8 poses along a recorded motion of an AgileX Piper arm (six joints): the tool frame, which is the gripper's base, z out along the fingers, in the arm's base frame.
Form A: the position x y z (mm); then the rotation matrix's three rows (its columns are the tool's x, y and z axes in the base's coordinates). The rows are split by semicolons.
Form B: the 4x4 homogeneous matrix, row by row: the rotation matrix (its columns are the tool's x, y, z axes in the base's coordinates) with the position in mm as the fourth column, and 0 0 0 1 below. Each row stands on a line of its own. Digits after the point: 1 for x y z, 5 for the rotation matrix.
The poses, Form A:
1: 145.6 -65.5 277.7; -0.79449 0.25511 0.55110; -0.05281 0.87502 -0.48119; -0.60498 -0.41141 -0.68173
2: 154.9 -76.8 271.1; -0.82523 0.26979 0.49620; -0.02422 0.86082 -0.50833; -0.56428 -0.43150 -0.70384
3: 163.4 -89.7 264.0; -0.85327 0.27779 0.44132; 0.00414 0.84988 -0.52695; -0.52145 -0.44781 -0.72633
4: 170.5 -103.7 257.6; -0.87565 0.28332 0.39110; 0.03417 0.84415 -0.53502; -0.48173 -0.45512 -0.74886
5: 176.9 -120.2 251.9; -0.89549 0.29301 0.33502; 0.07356 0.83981 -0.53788; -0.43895 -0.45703 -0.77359
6: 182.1 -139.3 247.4; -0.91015 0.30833 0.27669; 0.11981 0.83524 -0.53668; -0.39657 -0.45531 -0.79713
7: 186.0 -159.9 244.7; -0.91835 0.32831 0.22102; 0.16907 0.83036 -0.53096; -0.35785 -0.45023 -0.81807
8: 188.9 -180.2 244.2; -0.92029 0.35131 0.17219; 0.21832 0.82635 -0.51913; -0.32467 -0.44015 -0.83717
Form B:
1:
-0.79449 0.25511 0.55110 145.6
-0.05281 0.87502 -0.48119 -65.5
-0.60498 -0.41141 -0.68173 277.7
0 0 0 1

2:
-0.82523 0.26979 0.49620 154.9
-0.02422 0.86082 -0.50833 -76.8
-0.56428 -0.43150 -0.70384 271.1
0 0 0 1

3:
-0.85327 0.27779 0.44132 163.4
0.00414 0.84988 -0.52695 -89.7
-0.52145 -0.44781 -0.72633 264.0
0 0 0 1

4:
-0.87565 0.28332 0.39110 170.5
0.03417 0.84415 -0.53502 -103.7
-0.48173 -0.45512 -0.74886 257.6
0 0 0 1

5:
-0.89549 0.29301 0.33502 176.9
0.07356 0.83981 -0.53788 -120.2
-0.43895 -0.45703 -0.77359 251.9
0 0 0 1

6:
-0.91015 0.30833 0.27669 182.1
0.11981 0.83524 -0.53668 -139.3
-0.39657 -0.45531 -0.79713 247.4
0 0 0 1

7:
-0.91835 0.32831 0.22102 186.0
0.16907 0.83036 -0.53096 -159.9
-0.35785 -0.45023 -0.81807 244.7
0 0 0 1

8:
-0.92029 0.35131 0.17219 188.9
0.21832 0.82635 -0.51913 -180.2
-0.32467 -0.44015 -0.83717 244.2
0 0 0 1

